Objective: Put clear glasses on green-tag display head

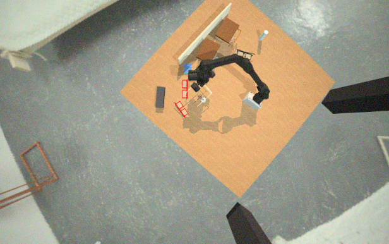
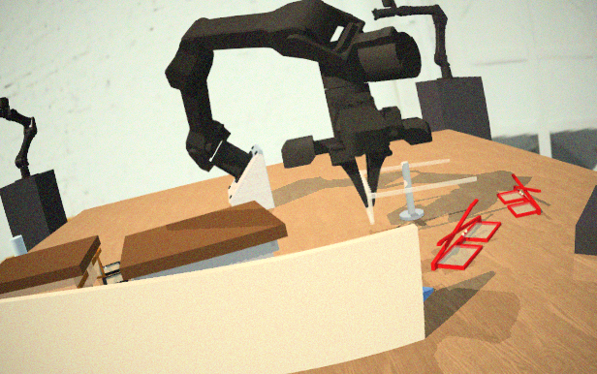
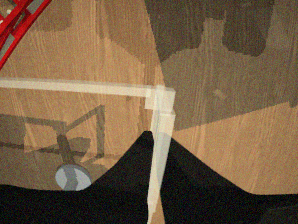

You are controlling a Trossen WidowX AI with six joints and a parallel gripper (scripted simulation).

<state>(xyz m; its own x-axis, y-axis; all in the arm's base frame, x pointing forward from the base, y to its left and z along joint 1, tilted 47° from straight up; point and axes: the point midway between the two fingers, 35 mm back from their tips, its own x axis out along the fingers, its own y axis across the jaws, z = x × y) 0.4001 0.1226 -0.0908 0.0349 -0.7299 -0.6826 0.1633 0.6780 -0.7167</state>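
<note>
My gripper tip is 9 cm to the right of the grey stand, 8 cm past it and 3 cm above it. The rest, counted from my gripper tip: blue tag: 17 cm ahead, 6 cm below, 3 cm to the right; dark block: 28 cm to the left, 19 cm ahead, 4 cm below; cream wall panel: 32 cm to the right, 23 cm ahead.
</note>
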